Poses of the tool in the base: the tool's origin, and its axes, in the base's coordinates. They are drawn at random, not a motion.
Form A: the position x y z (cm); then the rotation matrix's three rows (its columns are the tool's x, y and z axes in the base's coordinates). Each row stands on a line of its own.
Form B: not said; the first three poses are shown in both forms.
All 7 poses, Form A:
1:
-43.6 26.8 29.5
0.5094 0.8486 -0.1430
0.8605 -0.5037 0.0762
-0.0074 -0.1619 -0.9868
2:
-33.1 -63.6 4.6
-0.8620 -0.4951 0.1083
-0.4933 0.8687 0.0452
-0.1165 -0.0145 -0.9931
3:
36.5 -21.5 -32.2
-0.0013 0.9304 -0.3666
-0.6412 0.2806 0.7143
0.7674 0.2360 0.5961
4:
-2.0 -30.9 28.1
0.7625 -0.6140 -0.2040
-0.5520 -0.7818 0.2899
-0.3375 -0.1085 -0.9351
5:
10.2 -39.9 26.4
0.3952 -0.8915 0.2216
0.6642 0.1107 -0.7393
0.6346 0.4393 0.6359
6:
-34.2 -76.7 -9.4
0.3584 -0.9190 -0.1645
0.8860 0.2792 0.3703
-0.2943 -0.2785 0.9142
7:
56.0 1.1 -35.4
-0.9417 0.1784 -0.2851
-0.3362 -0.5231 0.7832
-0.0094 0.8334 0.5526
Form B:
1: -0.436 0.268 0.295 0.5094 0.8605 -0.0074 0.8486 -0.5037 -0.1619
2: -0.331 -0.636 0.046 -0.8620 -0.4933 -0.1165 -0.4951 0.8687 -0.0145
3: 0.365 -0.215 -0.322 -0.0013 -0.6412 0.7674 0.9304 0.2806 0.2360
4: -0.020 -0.309 0.281 0.7625 -0.5520 -0.3375 -0.6140 -0.7818 -0.1085
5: 0.102 -0.399 0.264 0.3952 0.6642 0.6346 -0.8915 0.1107 0.4393
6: -0.342 -0.767 -0.094 0.3584 0.8860 -0.2943 -0.9190 0.2792 -0.2785
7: 0.560 0.011 -0.354 -0.9417 -0.3362 -0.0094 0.1784 -0.5231 0.8334
